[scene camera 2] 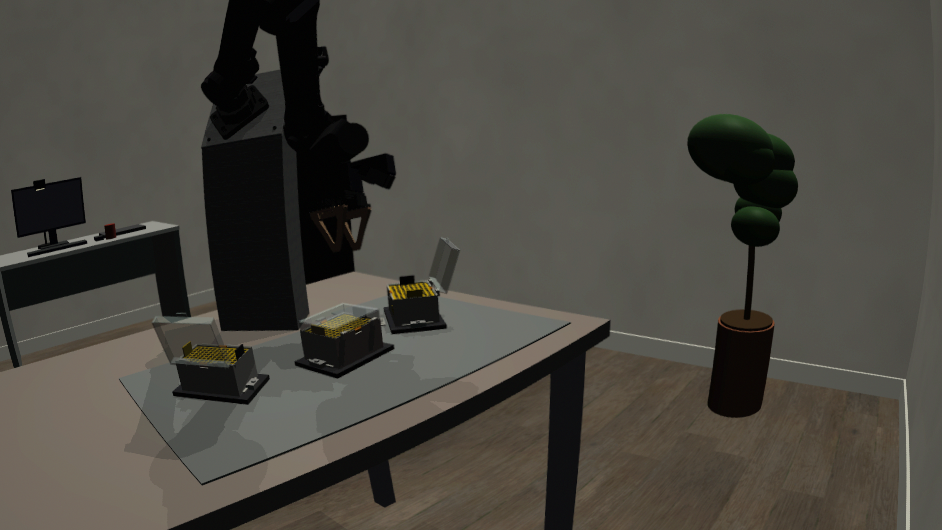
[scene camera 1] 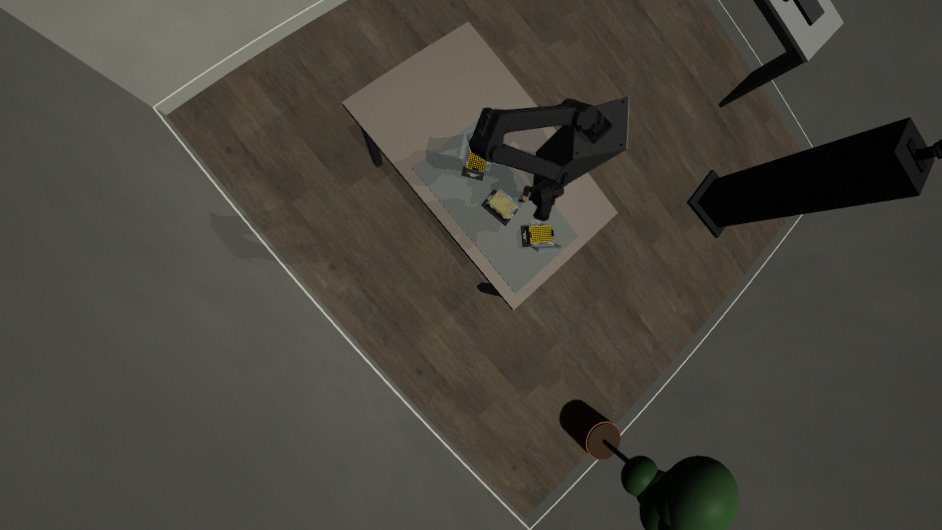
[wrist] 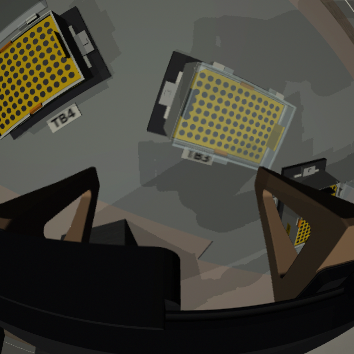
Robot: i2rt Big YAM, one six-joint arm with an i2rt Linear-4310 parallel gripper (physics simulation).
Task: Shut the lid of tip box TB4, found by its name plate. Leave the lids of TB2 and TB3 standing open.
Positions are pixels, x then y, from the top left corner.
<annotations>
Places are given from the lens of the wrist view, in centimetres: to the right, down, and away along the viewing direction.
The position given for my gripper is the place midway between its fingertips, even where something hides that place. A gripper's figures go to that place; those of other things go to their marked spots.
my gripper (wrist: 176, 175): 0, 0, 13
grey-green mat (wrist: 139, 171): -5, 0, 31
</annotations>
